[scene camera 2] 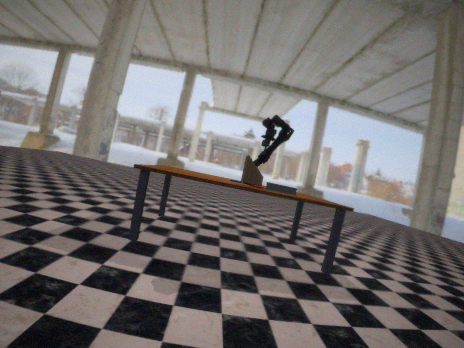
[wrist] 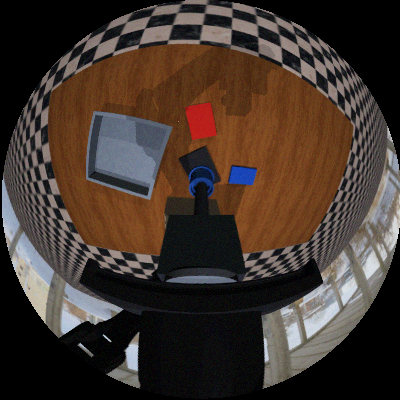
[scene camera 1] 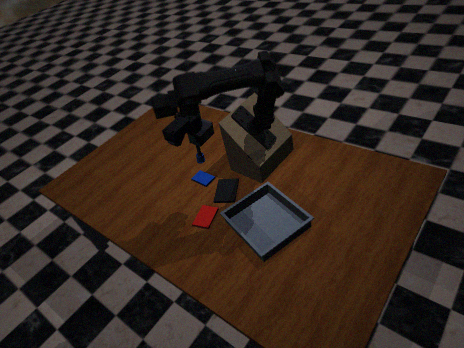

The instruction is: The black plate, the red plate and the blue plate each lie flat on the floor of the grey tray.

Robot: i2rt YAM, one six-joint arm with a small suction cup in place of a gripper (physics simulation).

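Seen in the pictures: hand, its tool point: (scene camera 2: 263, 154) (wrist: 201, 176) (scene camera 1: 201, 160); arm's base, origin of its link: (scene camera 2: 253, 165) (scene camera 1: 253, 127).
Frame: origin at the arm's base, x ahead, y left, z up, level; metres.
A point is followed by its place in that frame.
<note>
The blue plate (scene camera 1: 203, 178) {x 0.202, y -0.157, z -0.164 m} (wrist: 243, 175) {x 0.199, y -0.165, z -0.165 m}, the black plate (scene camera 1: 226, 190) {x 0.217, y -0.023, z -0.165 m} (wrist: 197, 158) {x 0.250, y -0.016, z -0.165 m} and the red plate (scene camera 1: 205, 216) {x 0.364, y -0.018, z -0.164 m} (wrist: 201, 121) {x 0.359, y -0.023, z -0.164 m} lie flat on the wooden table, apart from each other. The grey tray (scene camera 1: 289, 241) {x 0.321, y 0.315, z -0.165 m} (wrist: 161, 162) {x 0.254, y 0.086, z -0.125 m} stands beside the black and red plates; its floor shows bare. In the second scene view the tray (scene camera 2: 281, 188) {x 0.385, y 0.169, z -0.146 m} shows edge-on. My blue suction cup (scene camera 1: 200, 158) (wrist: 201, 181) {x 0.309, y -0.004, z 0.080 m} is open, holds nothing and hangs in the air well above the table. In the wrist view it covers part of the black plate.
The arm's wedge-shaped base block (scene camera 1: 245, 155) {x 0.111, y 0.022, z -0.049 m} (scene camera 2: 251, 173) {x 0.106, y -0.026, z -0.080 m} stands behind the plates and the tray. The tray's raised walls face the black and red plates. The table (scene camera 1: 350, 200) {x 0.060, y 0.420, z -0.175 m} (scene camera 2: 200, 176) {x 0.439, y -0.444, z -0.174 m} stands on a checkered floor.
</note>
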